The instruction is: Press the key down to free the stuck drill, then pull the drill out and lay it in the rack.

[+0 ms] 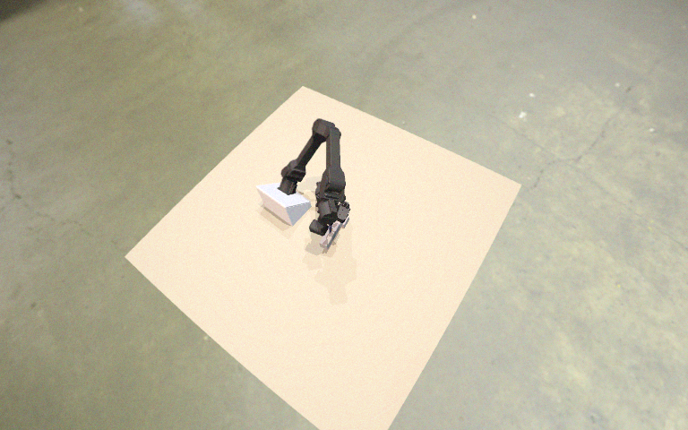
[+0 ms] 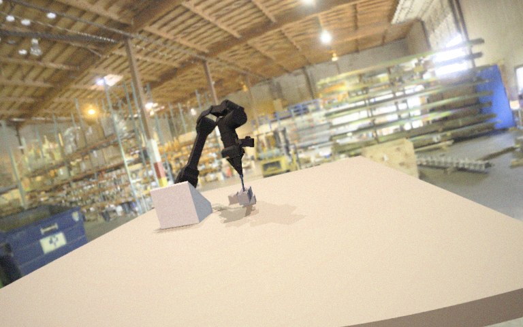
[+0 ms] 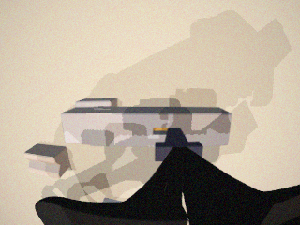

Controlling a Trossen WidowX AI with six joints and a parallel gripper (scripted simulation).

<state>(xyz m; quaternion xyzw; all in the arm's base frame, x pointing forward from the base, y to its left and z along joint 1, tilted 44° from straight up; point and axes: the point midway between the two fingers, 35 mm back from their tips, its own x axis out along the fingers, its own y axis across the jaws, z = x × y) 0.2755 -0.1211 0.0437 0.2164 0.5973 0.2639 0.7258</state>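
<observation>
Right now my gripper tip is 3 cm above the blue key. The rest, counted from my gripper tip: drill (8 cm below, 5 cm to the left, 1 cm behind); rack (19 cm to the left, 11 cm below, 10 cm behind); housing block (9 cm below, 3 cm to the left, 1 cm behind).
</observation>
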